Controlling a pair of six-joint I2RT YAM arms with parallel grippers.
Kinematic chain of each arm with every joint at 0, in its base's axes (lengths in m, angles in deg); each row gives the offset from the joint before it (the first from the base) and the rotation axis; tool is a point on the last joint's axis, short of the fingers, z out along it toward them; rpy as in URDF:
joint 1: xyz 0 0 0.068 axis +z
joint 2: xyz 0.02 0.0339 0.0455 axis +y
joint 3: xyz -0.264 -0.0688 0 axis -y
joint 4: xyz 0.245 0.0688 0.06 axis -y
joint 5: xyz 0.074 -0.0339 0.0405 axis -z
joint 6: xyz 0.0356 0 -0.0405 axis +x
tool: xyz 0 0 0 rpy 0 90 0
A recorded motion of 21 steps. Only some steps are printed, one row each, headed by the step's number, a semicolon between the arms.
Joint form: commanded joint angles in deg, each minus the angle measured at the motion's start. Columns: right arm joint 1, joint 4, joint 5, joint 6, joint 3, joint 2; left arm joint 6, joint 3, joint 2, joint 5, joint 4, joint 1.
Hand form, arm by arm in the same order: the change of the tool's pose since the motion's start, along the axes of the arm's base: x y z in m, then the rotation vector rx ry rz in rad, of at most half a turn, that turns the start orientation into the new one. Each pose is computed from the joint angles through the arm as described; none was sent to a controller.
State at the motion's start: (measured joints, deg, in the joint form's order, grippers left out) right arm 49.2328 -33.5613 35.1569 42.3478 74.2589 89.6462; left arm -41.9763 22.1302 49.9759 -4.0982 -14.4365 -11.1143
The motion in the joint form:
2: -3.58 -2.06 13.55 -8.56 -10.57 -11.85; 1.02 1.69 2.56 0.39 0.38 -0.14
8: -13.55 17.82 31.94 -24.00 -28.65 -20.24; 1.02 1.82 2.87 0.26 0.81 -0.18
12: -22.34 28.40 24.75 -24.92 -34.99 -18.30; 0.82 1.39 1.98 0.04 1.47 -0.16
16: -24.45 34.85 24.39 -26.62 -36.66 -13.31; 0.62 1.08 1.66 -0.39 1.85 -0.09
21: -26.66 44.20 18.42 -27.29 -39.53 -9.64; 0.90 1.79 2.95 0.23 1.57 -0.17
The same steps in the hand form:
2: -0.0219 -0.0616 0.0030 -0.2540 -0.1086 -0.1314; 0.0073 -0.0021 0.0030 0.0102 0.0079 -0.0195
8: -0.0197 -0.1275 -0.0318 -0.5410 -0.2615 -0.4363; 0.0086 -0.0024 0.0034 0.0109 0.0034 -0.0185
12: -0.0011 -0.1580 -0.0638 -0.4781 -0.2159 -0.4888; 0.0073 -0.0020 0.0045 0.0072 -0.0160 -0.0128
16: 0.0120 -0.1619 -0.0850 -0.5059 -0.1938 -0.5036; 0.0068 -0.0014 0.0042 0.0082 -0.0234 -0.0037
21: 0.0216 -0.1665 -0.1050 -0.4313 -0.2011 -0.4638; 0.0096 -0.0026 0.0041 0.0076 -0.0077 -0.0164

